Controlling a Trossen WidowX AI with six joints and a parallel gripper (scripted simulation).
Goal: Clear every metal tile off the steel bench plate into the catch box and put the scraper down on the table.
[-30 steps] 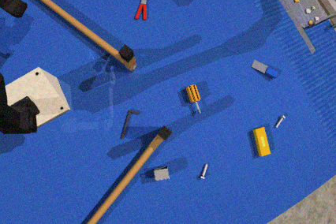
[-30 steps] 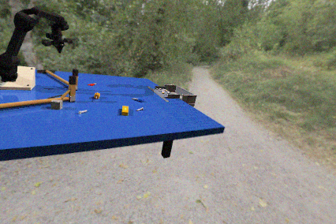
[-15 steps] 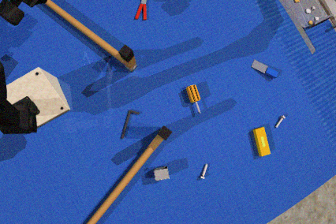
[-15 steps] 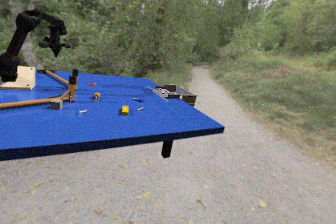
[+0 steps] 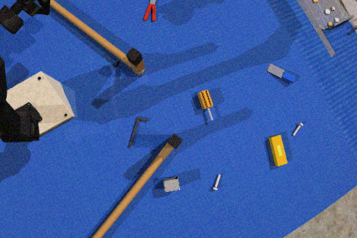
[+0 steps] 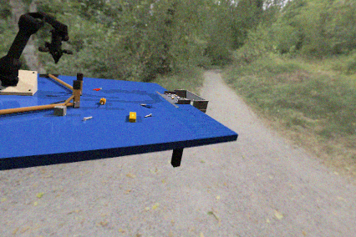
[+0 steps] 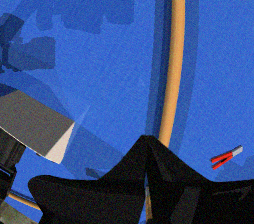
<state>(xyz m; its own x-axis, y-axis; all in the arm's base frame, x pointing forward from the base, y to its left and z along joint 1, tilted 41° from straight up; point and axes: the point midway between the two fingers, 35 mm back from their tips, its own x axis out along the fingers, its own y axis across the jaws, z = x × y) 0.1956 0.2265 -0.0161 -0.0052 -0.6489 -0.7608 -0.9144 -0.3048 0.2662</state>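
My gripper tip is 100 mm above the long scraper, 50 mm to the right of it and 40 mm short of it. The rest, counted from my gripper tip: black hex key: 350 mm to the right, 160 mm below, 70 mm ahead; red-handled tool: 280 mm ahead, 160 mm below, 30 mm to the right; orange-handled tool: 380 mm to the right, 270 mm ahead, 150 mm below.
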